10 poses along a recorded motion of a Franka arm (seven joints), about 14 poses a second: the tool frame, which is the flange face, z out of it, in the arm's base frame.
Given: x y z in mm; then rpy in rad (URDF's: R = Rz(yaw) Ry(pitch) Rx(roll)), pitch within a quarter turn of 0, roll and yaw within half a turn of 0.
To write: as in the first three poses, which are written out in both.
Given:
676 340 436 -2.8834 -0.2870 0.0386
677 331 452 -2.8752 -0.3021 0.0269
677 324 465 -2.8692 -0.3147 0.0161
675 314 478 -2.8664 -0.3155 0.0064
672 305 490 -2.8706 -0.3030 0.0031
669 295 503 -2.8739 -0.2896 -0.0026
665 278 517 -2.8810 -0.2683 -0.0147
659 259 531 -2.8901 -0.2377 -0.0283
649 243 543 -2.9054 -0.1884 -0.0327
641 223 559 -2.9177 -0.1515 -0.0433
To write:
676 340 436 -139.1 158.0 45.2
677 331 452 -139.8 157.1 44.1
677 324 465 -140.4 156.3 43.0
675 314 478 -140.2 156.2 42.7
672 305 490 -139.4 156.9 43.1
669 295 503 -138.4 157.6 43.7
665 278 517 -136.9 158.7 44.3
659 259 531 -134.2 160.3 45.9
649 243 543 -129.2 162.8 50.2
641 223 559 -124.5 164.6 54.0

